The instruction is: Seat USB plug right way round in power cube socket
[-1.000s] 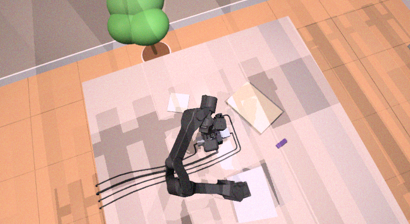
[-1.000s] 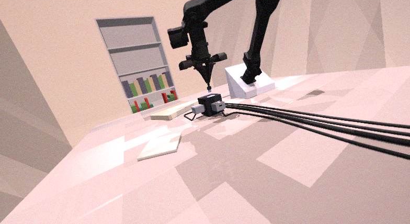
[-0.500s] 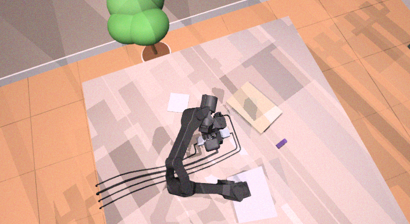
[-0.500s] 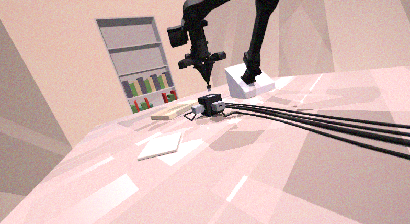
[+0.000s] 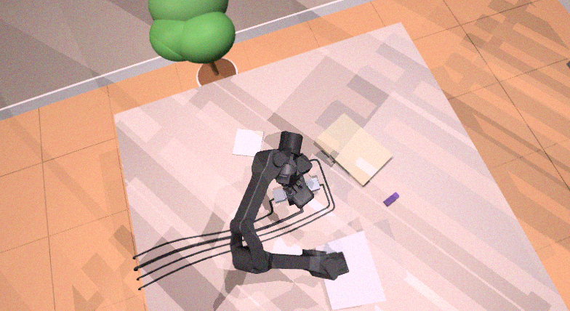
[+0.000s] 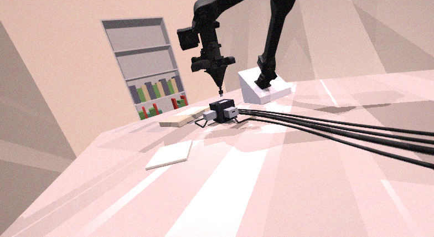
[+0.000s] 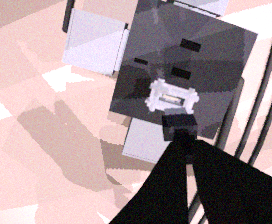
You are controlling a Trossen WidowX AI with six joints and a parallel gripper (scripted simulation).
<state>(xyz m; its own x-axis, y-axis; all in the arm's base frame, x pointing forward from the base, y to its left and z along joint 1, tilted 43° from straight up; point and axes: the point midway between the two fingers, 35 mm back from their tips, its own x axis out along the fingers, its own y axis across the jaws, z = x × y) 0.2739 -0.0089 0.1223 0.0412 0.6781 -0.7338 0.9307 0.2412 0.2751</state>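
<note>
The dark USB plug lies 20 mm below my gripper tip. From my gripper tip the other things lie so: cream book: 270 mm to the right, 120 mm below, 100 mm ahead; purple block: 340 mm to the right, 130 mm below, 120 mm behind; white tile: 250 mm ahead, 130 mm below, 100 mm to the left.
</note>
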